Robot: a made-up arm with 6 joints.
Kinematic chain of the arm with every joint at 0, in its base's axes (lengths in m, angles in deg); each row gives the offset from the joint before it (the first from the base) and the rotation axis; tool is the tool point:
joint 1: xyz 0 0 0.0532 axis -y
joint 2: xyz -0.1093 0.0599 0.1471 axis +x
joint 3: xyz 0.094 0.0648 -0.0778 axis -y
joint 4: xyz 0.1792 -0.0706 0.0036 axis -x
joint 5: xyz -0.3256 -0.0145 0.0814 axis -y
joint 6: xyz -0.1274 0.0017 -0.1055 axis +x
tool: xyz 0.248 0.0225 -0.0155
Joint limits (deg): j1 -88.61..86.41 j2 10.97..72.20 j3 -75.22..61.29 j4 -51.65..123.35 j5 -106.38..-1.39 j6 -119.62..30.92
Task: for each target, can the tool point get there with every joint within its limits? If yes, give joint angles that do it. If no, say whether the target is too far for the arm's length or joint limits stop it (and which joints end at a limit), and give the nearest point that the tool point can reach.
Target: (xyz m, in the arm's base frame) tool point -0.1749 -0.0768 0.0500
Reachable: yes | joints 47.18 59.38 -52.99 102.42 -63.80 -38.71
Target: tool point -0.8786 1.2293 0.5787
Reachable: no: too far | nearest point -0.2046 0.3460 0.1756 | short by 1.182 m
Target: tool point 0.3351 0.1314 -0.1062
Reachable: no: joint limits stop it (at a limit: joint 1, joint 3, joint 4, joint 5) | nearest point 0.1927 0.1107 -0.1059 | short by 0.144 m
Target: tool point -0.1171 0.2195 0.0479
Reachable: yes | joints 7.44 33.99 29.91 -36.81 -47.45 11.48
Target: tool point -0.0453 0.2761 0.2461
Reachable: yes | joints -71.62 51.66 33.58 -33.05 -79.56 -8.65
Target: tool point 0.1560 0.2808 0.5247
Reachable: no: joint limits stop it (at a limit: joint 1, joint 2, joint 4, joint 5) | nearest point 0.0980 0.2151 0.3670 | short by 0.180 m
